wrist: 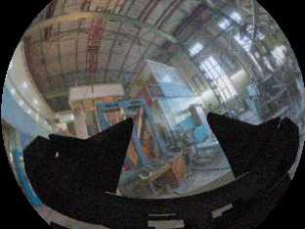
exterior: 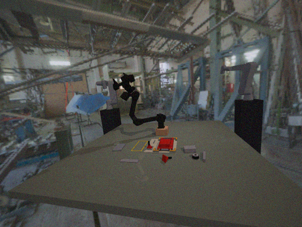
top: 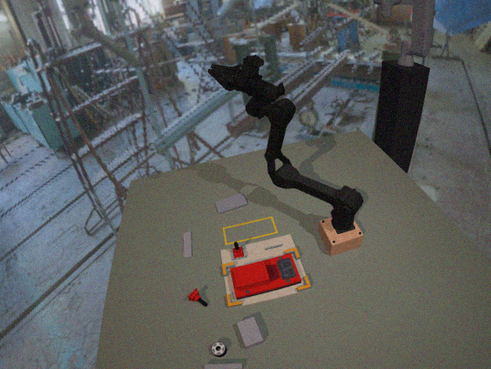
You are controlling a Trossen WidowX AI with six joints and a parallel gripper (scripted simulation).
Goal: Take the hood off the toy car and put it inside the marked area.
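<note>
The hood lies 52 cm below my gripper tip and 32 cm to the left of it.
</note>
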